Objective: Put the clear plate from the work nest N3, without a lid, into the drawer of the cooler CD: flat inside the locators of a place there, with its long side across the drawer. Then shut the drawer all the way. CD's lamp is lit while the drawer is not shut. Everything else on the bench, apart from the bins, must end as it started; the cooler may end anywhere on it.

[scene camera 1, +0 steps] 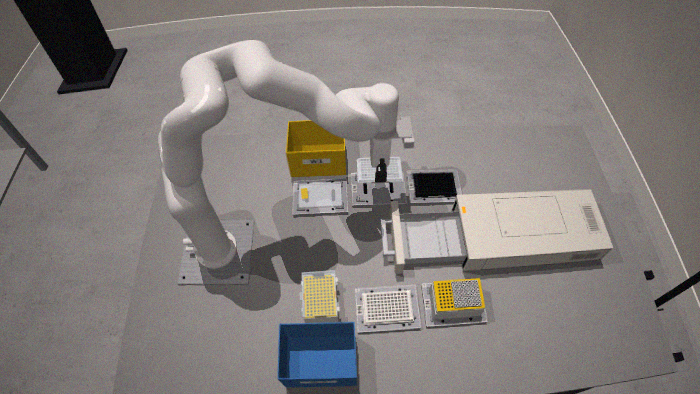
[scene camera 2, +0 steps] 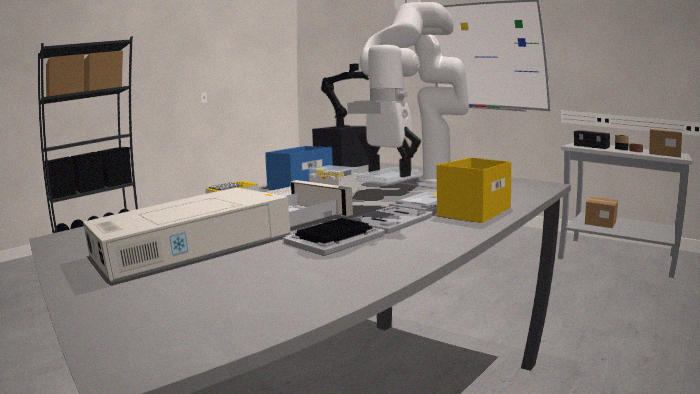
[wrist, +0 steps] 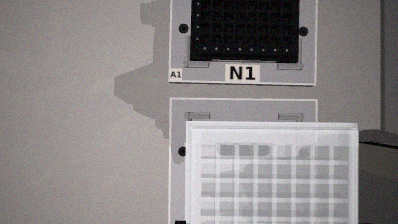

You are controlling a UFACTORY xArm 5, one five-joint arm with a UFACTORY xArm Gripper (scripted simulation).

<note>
The pictures show: the gripper, a beige cooler, a clear plate, a black plate, a white plate, a blue bin, a flat lid, a yellow bin and a grey nest.
The gripper is seen too in scene camera 1.
</note>
